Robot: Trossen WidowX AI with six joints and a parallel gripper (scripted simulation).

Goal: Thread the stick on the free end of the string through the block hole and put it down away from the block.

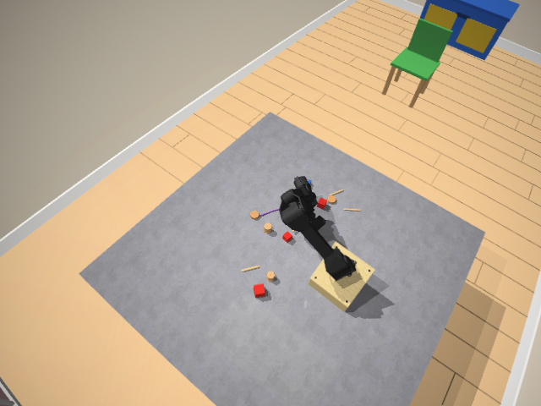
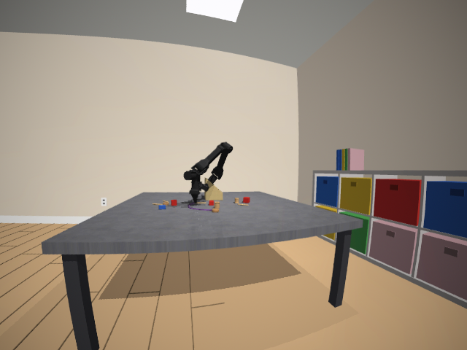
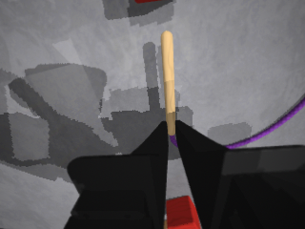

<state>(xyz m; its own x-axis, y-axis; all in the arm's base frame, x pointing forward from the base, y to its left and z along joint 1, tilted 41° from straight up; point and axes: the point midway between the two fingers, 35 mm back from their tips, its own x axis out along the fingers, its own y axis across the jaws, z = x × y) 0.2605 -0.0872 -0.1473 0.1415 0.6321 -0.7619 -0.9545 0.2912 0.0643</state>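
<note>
My gripper tip is now 10 cm to the right of the red wooden block and 2 cm short of it. From my gripper tip the other things lie so: round wooden button: 21 cm ahead, 8 cm to the left, 1 cm below; wooden cylinder: 12 cm ahead, 11 cm to the left; stick on the string: 2 cm to the left.
</note>
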